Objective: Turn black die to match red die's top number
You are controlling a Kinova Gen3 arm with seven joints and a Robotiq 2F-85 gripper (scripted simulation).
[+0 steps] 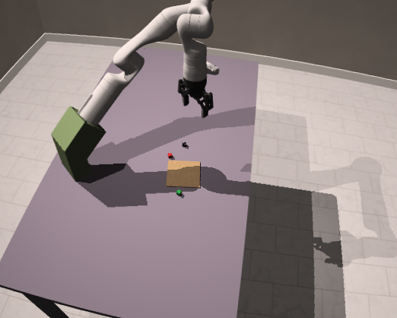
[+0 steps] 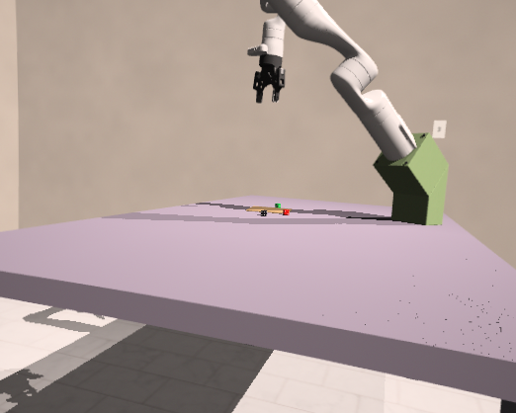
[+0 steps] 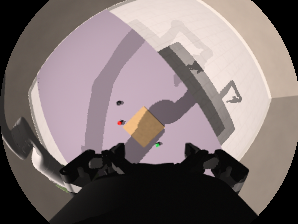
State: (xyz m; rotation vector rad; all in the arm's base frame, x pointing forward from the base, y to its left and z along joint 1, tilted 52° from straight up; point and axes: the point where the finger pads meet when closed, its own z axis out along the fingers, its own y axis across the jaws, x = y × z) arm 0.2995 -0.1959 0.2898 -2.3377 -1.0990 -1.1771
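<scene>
Now: hand 130 mm past the red die, 60 mm to the right of it and 360 mm above it. From my hand the other things lie so: black die (90 mm behind, 150 mm to the left, 360 mm below); tan mat (30 mm behind, 10 mm to the right, 370 mm below); green die (10 mm behind, 110 mm to the right, 360 mm below).
</scene>
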